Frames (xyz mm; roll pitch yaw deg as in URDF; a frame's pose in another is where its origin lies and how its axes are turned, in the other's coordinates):
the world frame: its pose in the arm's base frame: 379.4 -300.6 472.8 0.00 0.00 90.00
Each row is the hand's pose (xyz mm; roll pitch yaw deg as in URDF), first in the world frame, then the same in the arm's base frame.
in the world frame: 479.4 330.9 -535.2 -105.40 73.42 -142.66
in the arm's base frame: 48.5 178.8 -62.4 -105.40 73.42 -52.66
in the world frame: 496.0 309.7 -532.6 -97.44 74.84 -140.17
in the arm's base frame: 69.7 195.4 -59.8 -97.44 74.84 -50.17
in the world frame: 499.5 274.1 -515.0 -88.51 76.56 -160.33
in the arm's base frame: 105.3 198.9 -42.2 -88.51 76.56 -70.33
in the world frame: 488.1 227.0 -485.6 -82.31 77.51 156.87
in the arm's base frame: 152.4 187.5 -12.8 -82.31 77.51 -113.13
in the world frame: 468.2 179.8 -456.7 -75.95 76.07 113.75
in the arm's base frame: 199.6 167.6 16.1 -75.95 76.07 -156.25
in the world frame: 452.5 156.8 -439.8 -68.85 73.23 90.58
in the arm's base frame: 222.6 151.9 33.0 -68.85 73.23 -179.42
